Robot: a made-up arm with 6 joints.
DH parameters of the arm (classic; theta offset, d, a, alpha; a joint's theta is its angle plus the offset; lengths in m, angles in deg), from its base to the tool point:
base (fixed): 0 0 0 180
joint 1: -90 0.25 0.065 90
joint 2: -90 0 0.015 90
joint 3: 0 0.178 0.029 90
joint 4: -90 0.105 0.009 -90
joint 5: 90 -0.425 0.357 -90
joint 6: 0 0.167 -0.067 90
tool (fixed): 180 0.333 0 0
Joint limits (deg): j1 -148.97..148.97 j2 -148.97..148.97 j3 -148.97..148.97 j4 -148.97..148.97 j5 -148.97..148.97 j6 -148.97..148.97
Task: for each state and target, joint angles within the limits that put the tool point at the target. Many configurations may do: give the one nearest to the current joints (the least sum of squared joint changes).
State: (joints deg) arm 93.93 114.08 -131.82 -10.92 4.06 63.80
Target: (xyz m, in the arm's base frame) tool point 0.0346 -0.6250 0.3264
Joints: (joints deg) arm 135.69 102.46 -148.97 -36.07 18.11 81.31
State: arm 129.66 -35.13 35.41 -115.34 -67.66 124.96
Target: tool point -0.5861 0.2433 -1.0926
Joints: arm 125.22 -51.53 34.45 -127.83 -105.95 142.58
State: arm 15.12 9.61 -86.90 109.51 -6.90 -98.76
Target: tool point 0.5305 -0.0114 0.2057
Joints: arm 31.04 -11.04 -62.46 146.42 -22.12 -139.74
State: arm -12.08 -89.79 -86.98 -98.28 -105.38 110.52
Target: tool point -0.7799 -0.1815 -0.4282
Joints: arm -17.24 -88.25 -93.48 -61.19 -100.04 96.82
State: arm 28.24 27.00 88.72 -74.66 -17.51 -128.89
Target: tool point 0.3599 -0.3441 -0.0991
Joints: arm -5.11 21.42 85.10 -23.96 -35.71 -81.84
